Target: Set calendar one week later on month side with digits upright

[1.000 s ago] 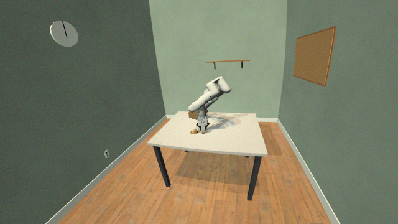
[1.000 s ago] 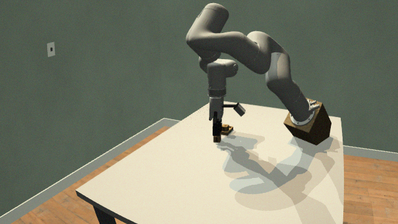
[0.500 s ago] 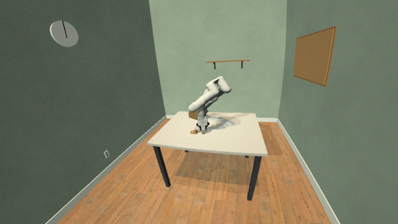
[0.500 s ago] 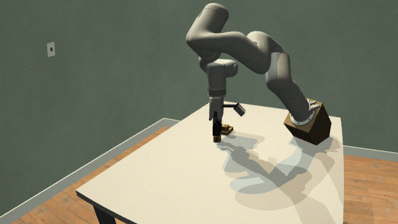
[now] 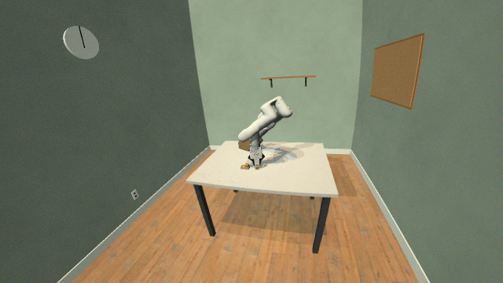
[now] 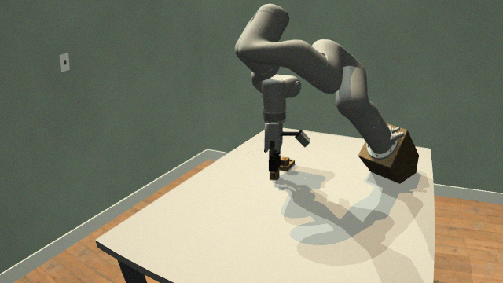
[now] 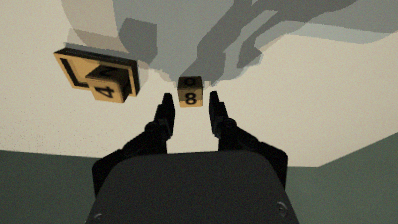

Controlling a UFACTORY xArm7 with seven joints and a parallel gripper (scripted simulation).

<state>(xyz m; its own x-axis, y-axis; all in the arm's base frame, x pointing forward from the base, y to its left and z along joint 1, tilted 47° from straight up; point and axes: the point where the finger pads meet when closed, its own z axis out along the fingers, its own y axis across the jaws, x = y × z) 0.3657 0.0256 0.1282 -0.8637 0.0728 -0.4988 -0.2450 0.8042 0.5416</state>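
Now: the digit cube 4 cm below my hand. Also, from my hand: wooden calendar tray 11 cm to the right, 5 cm below.
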